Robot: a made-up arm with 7 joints. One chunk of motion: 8 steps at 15 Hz.
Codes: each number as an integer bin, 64 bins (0 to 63) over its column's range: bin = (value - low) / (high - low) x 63, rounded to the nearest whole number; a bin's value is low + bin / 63 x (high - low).
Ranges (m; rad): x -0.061..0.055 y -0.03..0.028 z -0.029..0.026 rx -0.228..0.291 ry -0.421..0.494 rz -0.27..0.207
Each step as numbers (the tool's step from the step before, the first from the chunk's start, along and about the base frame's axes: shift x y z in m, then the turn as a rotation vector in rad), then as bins.
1 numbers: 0.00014 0.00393 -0.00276 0.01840 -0.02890 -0.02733
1 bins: 33 37 30 30 27 32
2 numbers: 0.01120 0.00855 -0.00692 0.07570 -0.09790 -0.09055
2 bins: 39 42 25 37 22 24
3 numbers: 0.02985 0.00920 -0.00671 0.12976 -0.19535 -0.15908
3 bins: 49 43 26 43 16 15
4 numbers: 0.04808 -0.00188 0.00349 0.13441 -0.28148 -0.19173
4 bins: 59 31 37 44 10 10
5 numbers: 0.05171 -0.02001 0.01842 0.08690 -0.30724 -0.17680
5 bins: 61 11 54 38 8 12
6 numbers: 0.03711 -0.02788 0.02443 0.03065 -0.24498 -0.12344
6 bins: 53 2 61 31 12 19
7 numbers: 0.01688 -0.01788 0.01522 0.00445 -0.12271 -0.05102
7 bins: 42 13 51 28 21 29
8 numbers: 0.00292 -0.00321 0.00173 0.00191 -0.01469 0.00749
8 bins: 35 29 35 28 28 37
